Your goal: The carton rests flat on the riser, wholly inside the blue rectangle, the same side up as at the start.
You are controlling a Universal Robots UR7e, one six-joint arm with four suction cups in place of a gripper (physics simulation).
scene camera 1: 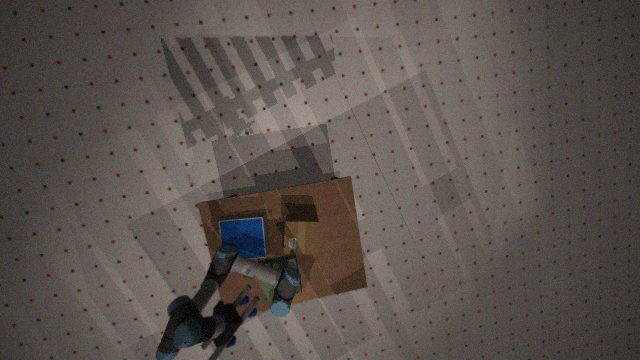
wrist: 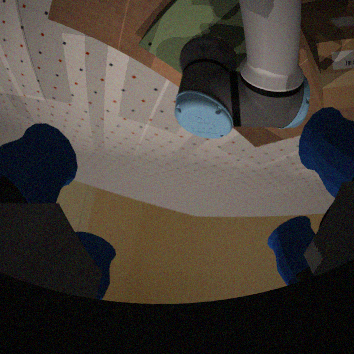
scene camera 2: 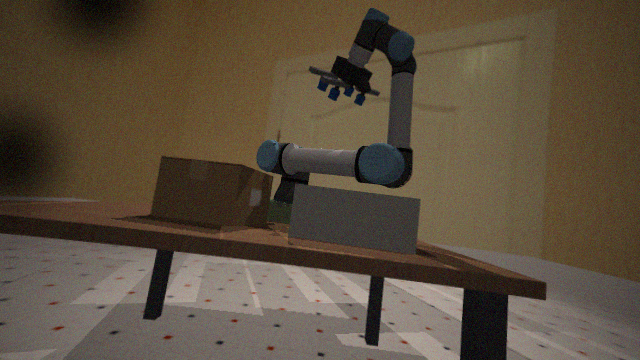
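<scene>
The brown carton point(scene camera 1: 302, 232) point(scene camera 2: 200, 192) stands flat on the table, beside the riser and apart from it. A white label shows on its top and another on one side. Part of it shows at the right edge of the wrist view. The grey riser point(scene camera 2: 355, 217) stands on the table. The blue rectangle point(scene camera 1: 250, 231) covers its top, with a pale border; the arm hides one corner in scene camera 1. My gripper point(scene camera 1: 240, 320) point(scene camera 2: 341, 92) point(wrist: 187, 205) is open, its blue cups tilted and holding nothing. It hangs high, off the table's edge, away from the carton.
The wooden table point(scene camera 1: 335, 225) point(scene camera 2: 75, 235) point(wrist: 100, 20) bears all of these. A green base plate point(scene camera 1: 267, 290) point(scene camera 2: 280, 212) point(wrist: 165, 40) lies under the arm, near the carton and riser. The arm's lower link passes close to a riser corner in scene camera 1. Shadows darken part of the carton.
</scene>
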